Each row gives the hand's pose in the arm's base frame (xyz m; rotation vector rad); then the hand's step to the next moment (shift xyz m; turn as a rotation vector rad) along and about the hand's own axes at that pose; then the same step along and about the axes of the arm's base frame.
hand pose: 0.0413 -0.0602 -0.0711 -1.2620 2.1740 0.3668
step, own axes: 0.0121 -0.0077 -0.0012 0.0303 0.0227 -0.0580
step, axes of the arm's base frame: 0.0016 -0.0129 -0.0061 -0.0513 -0.0388 0.0257
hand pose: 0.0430 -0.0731 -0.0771 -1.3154 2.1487 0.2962
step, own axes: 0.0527 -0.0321 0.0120 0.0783 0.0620 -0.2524
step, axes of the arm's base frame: 0.0148 -0.0486 -0.0371 -0.1735 -0.1473 0.1479
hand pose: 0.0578 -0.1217 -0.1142 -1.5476 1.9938 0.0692
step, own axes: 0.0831 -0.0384 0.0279 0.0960 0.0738 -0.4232
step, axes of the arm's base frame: 0.0351 -0.0729 -0.0511 -0.2592 -0.2261 0.2746
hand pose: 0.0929 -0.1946 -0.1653 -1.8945 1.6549 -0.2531
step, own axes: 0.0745 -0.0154 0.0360 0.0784 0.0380 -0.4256
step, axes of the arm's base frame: 0.0464 -0.0589 -0.0382 -0.2342 -0.2088 0.3005
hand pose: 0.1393 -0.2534 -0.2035 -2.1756 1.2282 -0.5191
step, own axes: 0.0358 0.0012 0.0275 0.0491 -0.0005 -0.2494
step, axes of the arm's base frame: 0.0332 -0.0233 -0.0198 -0.1211 -0.1158 0.1911
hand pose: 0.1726 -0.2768 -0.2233 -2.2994 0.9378 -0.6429
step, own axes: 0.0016 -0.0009 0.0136 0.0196 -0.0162 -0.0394
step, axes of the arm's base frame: 0.0098 0.0037 -0.0089 -0.0041 -0.0175 0.0433
